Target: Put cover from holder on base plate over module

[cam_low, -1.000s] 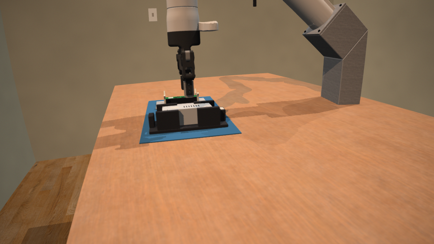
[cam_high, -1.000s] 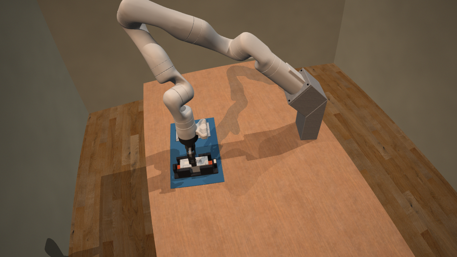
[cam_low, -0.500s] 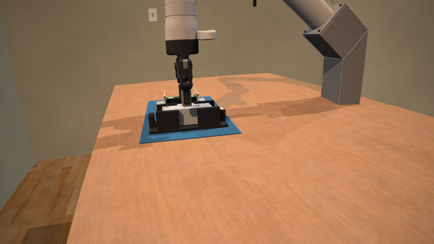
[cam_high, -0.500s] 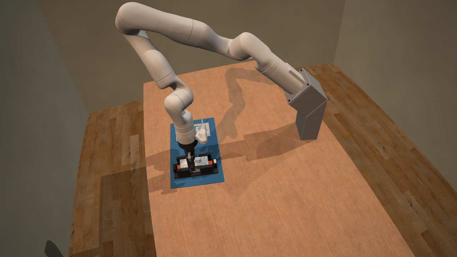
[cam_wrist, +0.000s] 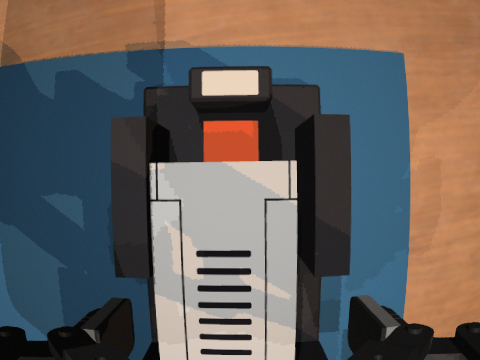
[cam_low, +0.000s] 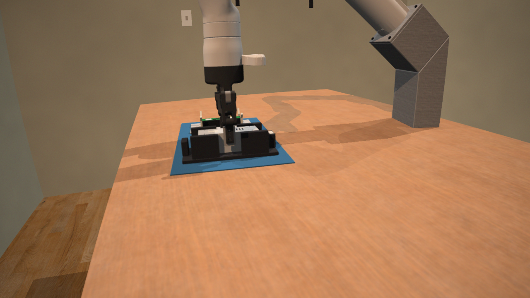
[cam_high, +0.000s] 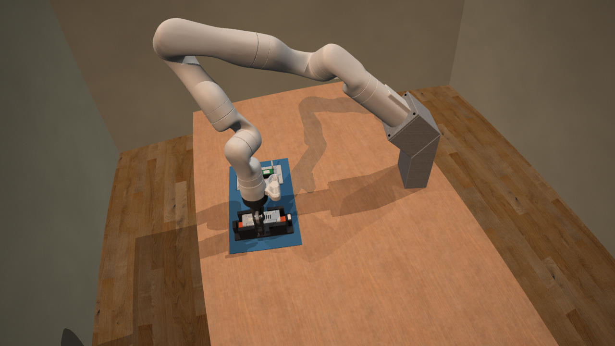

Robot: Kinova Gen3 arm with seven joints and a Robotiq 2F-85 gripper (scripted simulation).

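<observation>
Now: the light grey cover 10 mm below my hand.
</observation>
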